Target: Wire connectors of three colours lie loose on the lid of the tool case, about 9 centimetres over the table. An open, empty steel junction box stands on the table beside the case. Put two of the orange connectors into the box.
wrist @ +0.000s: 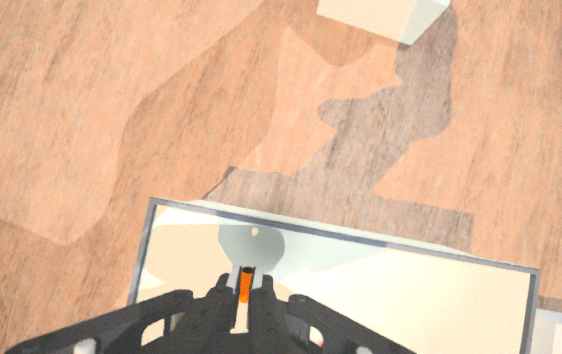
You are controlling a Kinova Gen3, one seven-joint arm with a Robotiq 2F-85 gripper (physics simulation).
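Places are measured from the arm's base along level axes (x ahead, y left, z up), in centimetres.
Pixels of known places: gripper, between the fingertips: (247, 280).
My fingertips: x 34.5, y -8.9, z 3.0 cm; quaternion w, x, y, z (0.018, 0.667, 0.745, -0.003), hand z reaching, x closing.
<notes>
For each thing: its top centre in the pictures, then the offset to it from my fingertips. "pt": a spot on its surface instead. Level surfaces: height alone.
- orange connector, centre of its top: (245, 289) dx +0.2, dy +0.0, dz +0.9 cm
- case lid, a spot on its surface: (400, 295) pt dx -0.6, dy +11.4, dz -0.3 cm
- pale object, a spot on its surface: (549, 325) pt dx +2.3, dy +32.3, dz -5.8 cm
- wooden table, height of its surface: dz -9.1 cm
My gripper (247, 280) is shut on an orange connector (245, 288), at the bottom left of centre in the wrist view. The connector stands out between the fingertips, its dark open end towards the top of the view. It is over the left part of the case lid (400, 295), a pale panel with a grey rim; whether it still touches the lid I cannot tell. The steel junction box (370, 17) shows in part at the top edge, as a pale side wall and corner; its inside is out of view.
A small bit of a red connector (320, 342) shows through the gripper's right linkage. Part of a pale object (549, 325) shows at the lower right, beyond the lid's rim. The wooden table (210, 100) lies between the lid and the box, with shadows across it.
</notes>
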